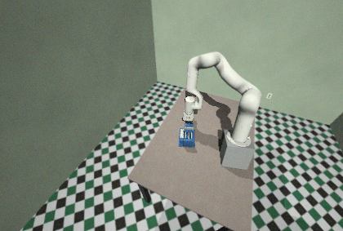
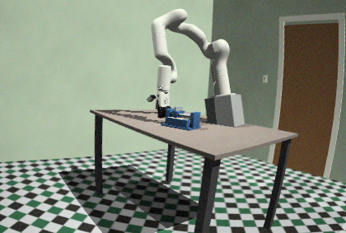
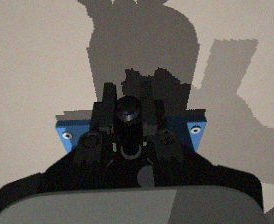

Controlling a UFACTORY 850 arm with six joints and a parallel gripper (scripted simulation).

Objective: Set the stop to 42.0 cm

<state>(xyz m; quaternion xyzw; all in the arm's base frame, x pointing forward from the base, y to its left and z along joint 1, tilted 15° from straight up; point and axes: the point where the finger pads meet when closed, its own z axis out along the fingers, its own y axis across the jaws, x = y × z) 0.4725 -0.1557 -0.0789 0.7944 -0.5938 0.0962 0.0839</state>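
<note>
My hand is 120 mm to the right of the stop block, 40 mm below it and 30 mm past it.
</note>
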